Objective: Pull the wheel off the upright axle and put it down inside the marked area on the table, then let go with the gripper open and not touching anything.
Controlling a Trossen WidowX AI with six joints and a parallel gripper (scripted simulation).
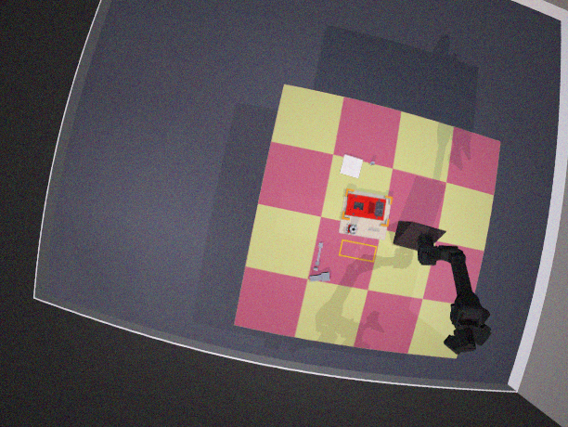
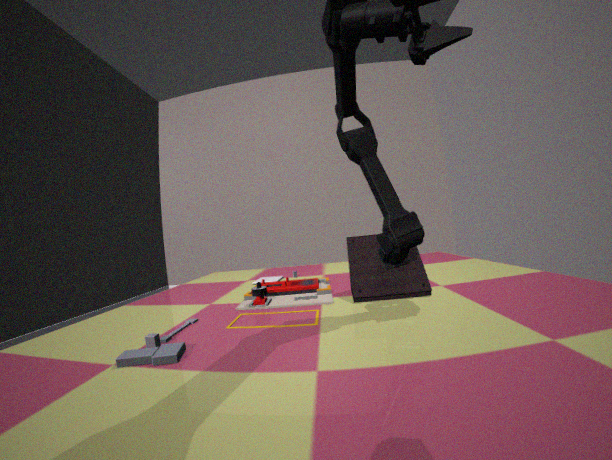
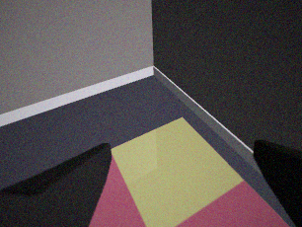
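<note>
Right now the wheel is 43 cm below my gripper tip, 40 cm ahead of it and 34 cm to the right of it. Round my gripper tip: white square (66 cm to the right, 46 cm below, 43 cm ahead).
</note>
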